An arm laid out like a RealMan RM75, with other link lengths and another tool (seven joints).
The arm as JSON. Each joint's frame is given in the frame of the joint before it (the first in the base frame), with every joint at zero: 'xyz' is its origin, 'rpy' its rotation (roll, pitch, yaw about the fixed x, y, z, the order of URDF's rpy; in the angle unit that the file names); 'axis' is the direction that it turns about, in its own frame. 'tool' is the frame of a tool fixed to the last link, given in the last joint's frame.
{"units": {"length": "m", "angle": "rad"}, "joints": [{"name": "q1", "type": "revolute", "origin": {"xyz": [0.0, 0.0, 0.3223], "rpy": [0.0, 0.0, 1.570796]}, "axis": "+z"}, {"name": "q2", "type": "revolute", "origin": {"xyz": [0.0, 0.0, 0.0], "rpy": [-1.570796, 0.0, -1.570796]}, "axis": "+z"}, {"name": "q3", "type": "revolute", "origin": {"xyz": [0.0, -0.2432, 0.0], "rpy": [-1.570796, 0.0, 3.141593]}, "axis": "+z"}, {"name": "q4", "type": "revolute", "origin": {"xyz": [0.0, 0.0, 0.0], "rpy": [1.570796, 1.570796, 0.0]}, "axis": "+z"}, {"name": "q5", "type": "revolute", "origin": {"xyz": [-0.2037, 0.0, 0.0], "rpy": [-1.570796, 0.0, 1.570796]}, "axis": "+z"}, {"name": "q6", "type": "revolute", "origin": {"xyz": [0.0, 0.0, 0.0], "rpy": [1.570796, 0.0, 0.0]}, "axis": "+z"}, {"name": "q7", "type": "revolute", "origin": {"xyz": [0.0, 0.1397, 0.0], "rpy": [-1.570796, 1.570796, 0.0]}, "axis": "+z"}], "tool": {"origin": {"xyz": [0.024, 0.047, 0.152], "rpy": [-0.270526, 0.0, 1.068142]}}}
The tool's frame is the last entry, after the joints.
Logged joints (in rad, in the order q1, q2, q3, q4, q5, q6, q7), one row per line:
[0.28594, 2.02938, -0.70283, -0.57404, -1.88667, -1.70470, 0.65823]
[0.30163, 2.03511, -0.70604, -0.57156, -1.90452, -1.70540, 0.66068]
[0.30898, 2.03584, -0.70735, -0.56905, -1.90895, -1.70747, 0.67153]
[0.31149, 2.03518, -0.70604, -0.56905, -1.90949, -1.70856, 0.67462]
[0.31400, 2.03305, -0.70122, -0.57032, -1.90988, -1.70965, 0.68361]
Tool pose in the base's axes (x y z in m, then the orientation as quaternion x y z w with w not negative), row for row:
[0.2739, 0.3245, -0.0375, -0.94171, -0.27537, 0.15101, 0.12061]
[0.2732, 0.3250, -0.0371, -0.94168, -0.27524, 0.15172, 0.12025]
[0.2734, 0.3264, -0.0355, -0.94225, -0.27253, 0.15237, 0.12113]
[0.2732, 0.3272, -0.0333, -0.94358, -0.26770, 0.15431, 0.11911]
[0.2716, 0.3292, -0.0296, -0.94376, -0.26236, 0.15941, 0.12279]
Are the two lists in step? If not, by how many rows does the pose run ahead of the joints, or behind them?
The pose runs 2 rows ahead of the joints: the pose in row i belongs to the joints in row i + 2.
